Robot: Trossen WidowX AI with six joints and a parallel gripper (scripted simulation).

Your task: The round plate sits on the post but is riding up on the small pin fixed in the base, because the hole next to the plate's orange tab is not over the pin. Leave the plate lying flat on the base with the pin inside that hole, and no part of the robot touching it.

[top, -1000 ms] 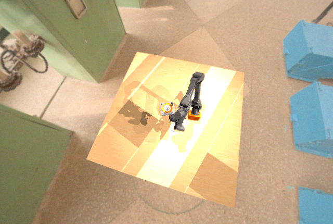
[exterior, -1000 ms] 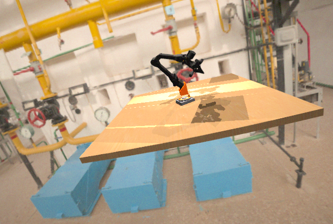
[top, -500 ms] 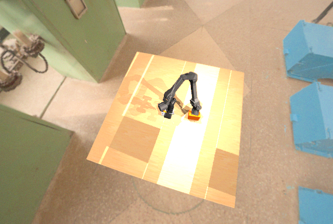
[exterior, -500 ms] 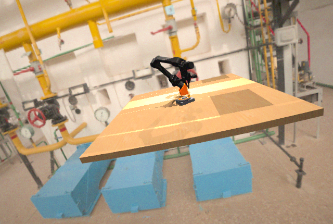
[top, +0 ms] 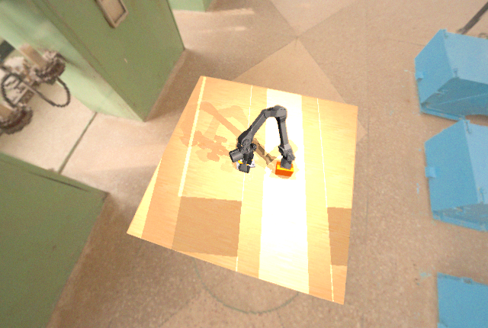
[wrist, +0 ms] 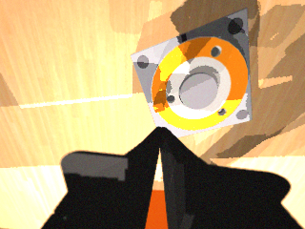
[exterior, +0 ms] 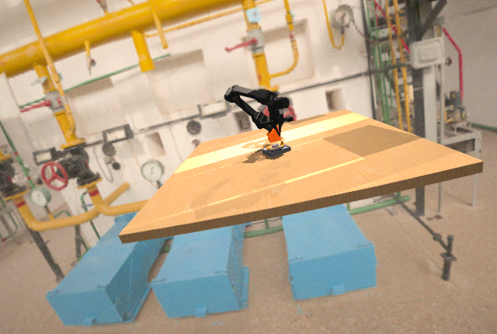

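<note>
The square grey base is 5 cm below my gripper tip, 4 cm to the right of it and 4 cm ahead of it.
</note>
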